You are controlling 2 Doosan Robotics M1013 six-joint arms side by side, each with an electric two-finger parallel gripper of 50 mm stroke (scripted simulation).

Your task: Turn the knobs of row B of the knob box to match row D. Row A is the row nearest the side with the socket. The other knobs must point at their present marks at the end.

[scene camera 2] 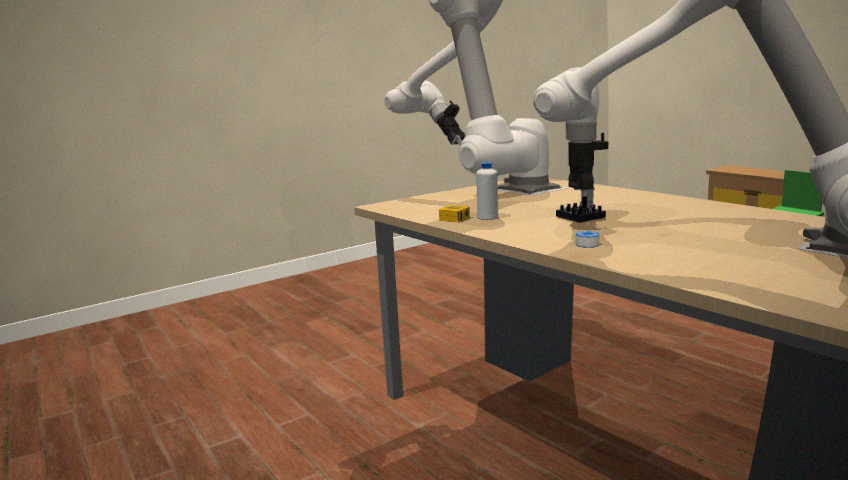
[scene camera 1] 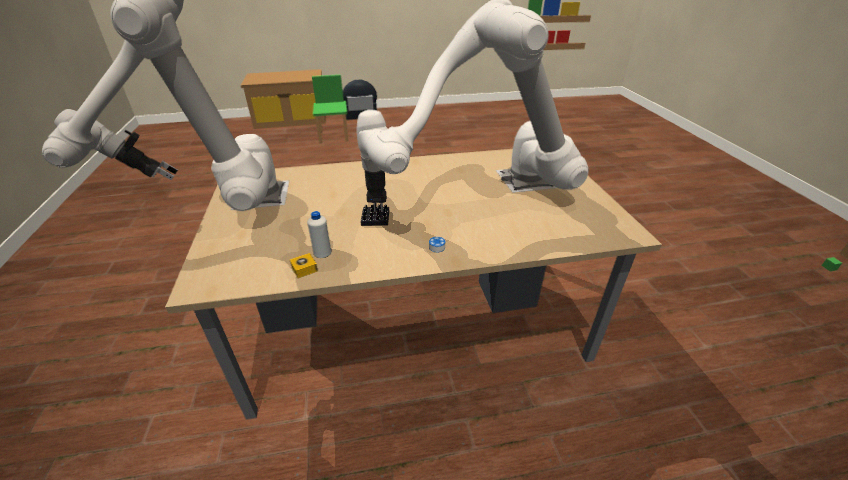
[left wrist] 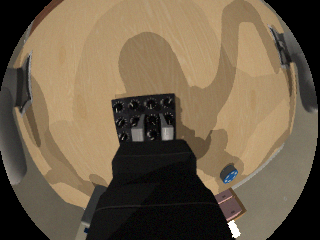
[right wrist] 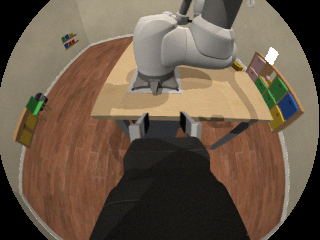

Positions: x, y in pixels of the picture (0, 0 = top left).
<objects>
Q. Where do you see a white bottle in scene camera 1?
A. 317, 224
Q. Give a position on a white bottle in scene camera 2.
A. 487, 183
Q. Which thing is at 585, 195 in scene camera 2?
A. My left gripper.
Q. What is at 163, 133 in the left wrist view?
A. My left gripper.
</objects>
